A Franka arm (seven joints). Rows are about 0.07 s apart.
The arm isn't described. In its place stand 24 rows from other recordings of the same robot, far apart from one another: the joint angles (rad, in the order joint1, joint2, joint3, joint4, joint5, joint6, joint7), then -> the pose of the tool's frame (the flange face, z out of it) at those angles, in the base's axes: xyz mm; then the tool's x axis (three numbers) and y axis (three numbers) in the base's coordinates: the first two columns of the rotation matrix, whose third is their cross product.
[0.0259, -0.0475, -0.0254, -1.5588, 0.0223, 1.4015, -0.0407] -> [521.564, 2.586, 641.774, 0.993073, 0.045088, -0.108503, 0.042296, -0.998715, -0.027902]
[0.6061, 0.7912, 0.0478, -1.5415, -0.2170, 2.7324, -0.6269] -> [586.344, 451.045, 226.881, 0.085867, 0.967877, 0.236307, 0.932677, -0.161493, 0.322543]
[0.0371, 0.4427, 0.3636, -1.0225, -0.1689, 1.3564, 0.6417] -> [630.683, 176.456, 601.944, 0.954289, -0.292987, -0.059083, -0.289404, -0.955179, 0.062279]
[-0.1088, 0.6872, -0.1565, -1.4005, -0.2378, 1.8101, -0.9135] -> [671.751, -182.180, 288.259, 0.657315, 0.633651, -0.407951, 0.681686, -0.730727, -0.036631]
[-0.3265, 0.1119, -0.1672, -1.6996, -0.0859, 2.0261, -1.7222] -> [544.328, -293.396, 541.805, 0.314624, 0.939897, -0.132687, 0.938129, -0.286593, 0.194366]
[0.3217, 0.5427, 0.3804, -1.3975, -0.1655, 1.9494, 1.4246] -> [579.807, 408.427, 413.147, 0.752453, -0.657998, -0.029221, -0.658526, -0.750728, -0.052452]
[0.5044, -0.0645, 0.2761, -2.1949, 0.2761, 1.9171, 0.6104] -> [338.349, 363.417, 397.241, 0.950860, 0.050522, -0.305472, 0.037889, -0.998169, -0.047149]
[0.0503, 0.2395, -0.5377, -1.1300, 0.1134, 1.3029, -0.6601] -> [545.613, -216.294, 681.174, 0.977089, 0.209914, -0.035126, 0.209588, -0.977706, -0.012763]
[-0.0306, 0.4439, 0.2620, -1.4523, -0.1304, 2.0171, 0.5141] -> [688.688, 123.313, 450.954, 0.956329, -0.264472, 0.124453, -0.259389, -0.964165, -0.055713]
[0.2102, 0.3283, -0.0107, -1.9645, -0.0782, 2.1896, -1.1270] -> [587.905, 116.217, 298.262, 0.189641, 0.976653, -0.100918, 0.978079, -0.196915, -0.067714]
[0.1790, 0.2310, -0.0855, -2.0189, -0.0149, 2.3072, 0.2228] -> [594.529, 57.010, 343.433, 0.991263, -0.115732, 0.063270, -0.117055, -0.992969, 0.017603]
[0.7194, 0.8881, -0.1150, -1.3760, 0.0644, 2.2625, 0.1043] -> [592.636, 432.635, 182.130, 0.876788, 0.480804, 0.008358, 0.480176, -0.876316, 0.038750]
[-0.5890, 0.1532, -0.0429, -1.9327, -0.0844, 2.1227, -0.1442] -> [479.576, -354.751, 411.892, 0.903162, -0.428675, 0.023173, -0.429031, -0.899367, 0.084089]
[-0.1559, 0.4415, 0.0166, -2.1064, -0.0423, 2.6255, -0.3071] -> [583.263, -80.841, 211.483, 0.977094, 0.201391, 0.068768, 0.199067, -0.979202, 0.039193]
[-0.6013, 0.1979, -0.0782, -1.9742, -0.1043, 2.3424, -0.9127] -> [475.560, -383.959, 387.314, 0.953779, 0.299746, 0.021378, 0.290235, -0.937283, 0.193037]
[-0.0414, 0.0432, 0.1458, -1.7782, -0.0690, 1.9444, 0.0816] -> [586.362, 55.407, 534.835, 0.990822, 0.046340, 0.126985, 0.040218, -0.997921, 0.050356]
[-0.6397, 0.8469, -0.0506, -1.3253, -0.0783, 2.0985, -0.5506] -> [569.380, -464.449, 218.860, 0.989434, -0.084214, -0.118022, -0.079081, -0.995734, 0.047532]
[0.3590, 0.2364, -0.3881, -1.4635, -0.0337, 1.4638, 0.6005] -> [602.929, 2.724, 538.526, 0.796116, -0.595171, -0.109410, -0.563908, -0.795239, 0.222716]
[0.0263, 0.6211, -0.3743, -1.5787, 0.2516, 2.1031, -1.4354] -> [663.298, -189.848, 290.508, 0.529673, 0.848129, -0.011078, 0.846984, -0.529568, -0.046648]
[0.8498, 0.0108, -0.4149, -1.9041, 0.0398, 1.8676, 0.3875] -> [504.444, 238.454, 485.723, 0.997836, 0.035099, -0.055599, 0.034423, -0.999322, -0.013079]
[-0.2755, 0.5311, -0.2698, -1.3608, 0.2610, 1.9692, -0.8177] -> [640.415, -323.299, 431.228, 0.964493, 0.219678, 0.146613, 0.223437, -0.974672, -0.009477]
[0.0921, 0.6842, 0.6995, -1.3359, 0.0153, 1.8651, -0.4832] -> [575.855, 420.526, 398.561, 0.429610, 0.886805, 0.170331, 0.857408, -0.341403, -0.385093]
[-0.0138, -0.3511, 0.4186, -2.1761, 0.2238, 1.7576, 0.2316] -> [398.551, 209.019, 513.729, 0.989732, 0.093871, -0.107793, 0.088751, -0.994728, -0.051368]
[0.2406, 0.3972, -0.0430, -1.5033, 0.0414, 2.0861, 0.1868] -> [679.753, 142.675, 457.511, 0.984123, -0.006379, 0.177373, 0.003706, -0.998398, -0.056467]
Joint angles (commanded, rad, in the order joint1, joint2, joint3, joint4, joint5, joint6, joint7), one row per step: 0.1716 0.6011 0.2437 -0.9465 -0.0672 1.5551 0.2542; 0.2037 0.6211 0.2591 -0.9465 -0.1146 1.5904 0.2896; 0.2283 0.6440 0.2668 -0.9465 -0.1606 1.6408 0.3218; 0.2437 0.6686 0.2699 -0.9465 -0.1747 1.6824 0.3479; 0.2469 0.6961 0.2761 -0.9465 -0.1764 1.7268 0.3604; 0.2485 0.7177 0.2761 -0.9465 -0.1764 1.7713 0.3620; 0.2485 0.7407 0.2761 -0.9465 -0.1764 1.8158 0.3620
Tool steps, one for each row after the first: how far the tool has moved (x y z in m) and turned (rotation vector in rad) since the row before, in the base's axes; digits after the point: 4 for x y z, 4 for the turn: -0.0011 0.0259 -0.0103 -0.0251 -0.0272 0.0062; 0.0030 0.0188 -0.0113 -0.0200 -0.0404 -0.0026; 0.0037 0.0135 -0.0137 0.0035 -0.0185 -0.0078; 0.0061 0.0078 -0.0155 0.0166 -0.0123 -0.0042; 0.0065 0.0038 -0.0116 0.0151 -0.0186 -0.0001; 0.0068 0.0026 -0.0128 0.0146 -0.0173 -0.0003
